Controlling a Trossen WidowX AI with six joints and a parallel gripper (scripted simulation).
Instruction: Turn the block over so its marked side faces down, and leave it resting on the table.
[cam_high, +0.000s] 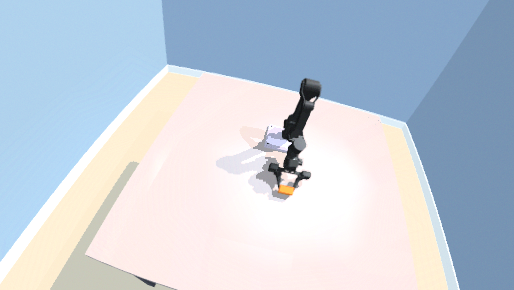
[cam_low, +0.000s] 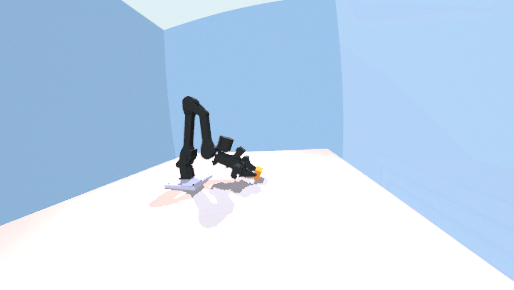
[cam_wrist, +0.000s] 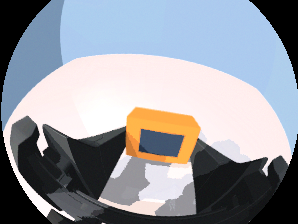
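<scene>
The orange block is 1 cm behind my gripper tip.
</scene>
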